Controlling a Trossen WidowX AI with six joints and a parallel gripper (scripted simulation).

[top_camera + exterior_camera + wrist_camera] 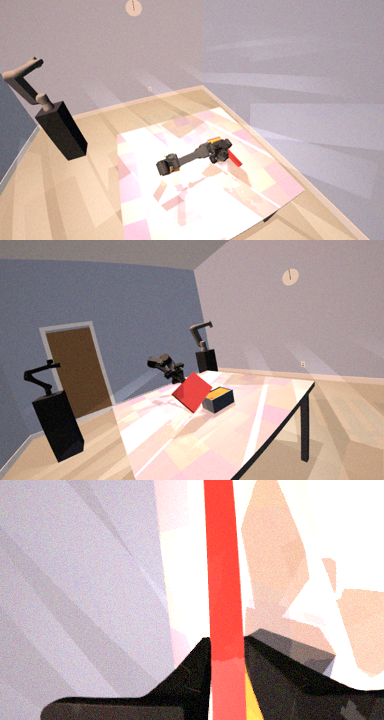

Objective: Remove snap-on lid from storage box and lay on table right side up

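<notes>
The red lid lies 5 cm ahead of my gripper tip, 3 cm to the left of it and 6 cm below it. Also, from my gripper tip: storage box (7 cm ahead, 21 cm to the left, 19 cm below).
</notes>
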